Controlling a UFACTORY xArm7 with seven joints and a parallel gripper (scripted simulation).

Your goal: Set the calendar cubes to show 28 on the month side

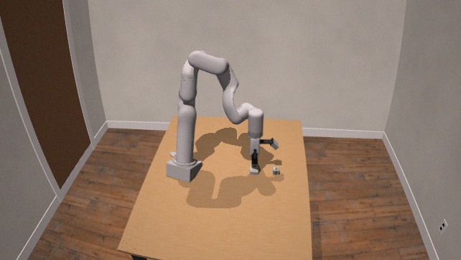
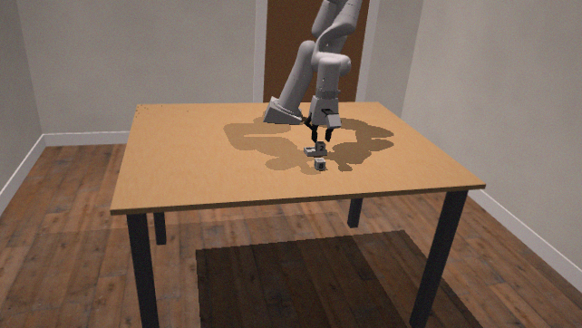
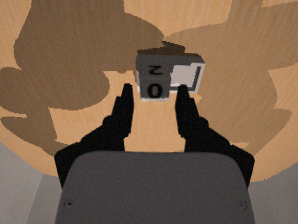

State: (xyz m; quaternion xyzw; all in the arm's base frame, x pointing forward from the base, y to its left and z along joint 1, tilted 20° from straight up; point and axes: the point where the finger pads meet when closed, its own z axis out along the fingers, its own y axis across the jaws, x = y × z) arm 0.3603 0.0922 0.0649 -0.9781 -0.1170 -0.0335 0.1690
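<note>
Now: the grey calendar tray 60 mm below my hand and 20 mm to the right of it.
</note>
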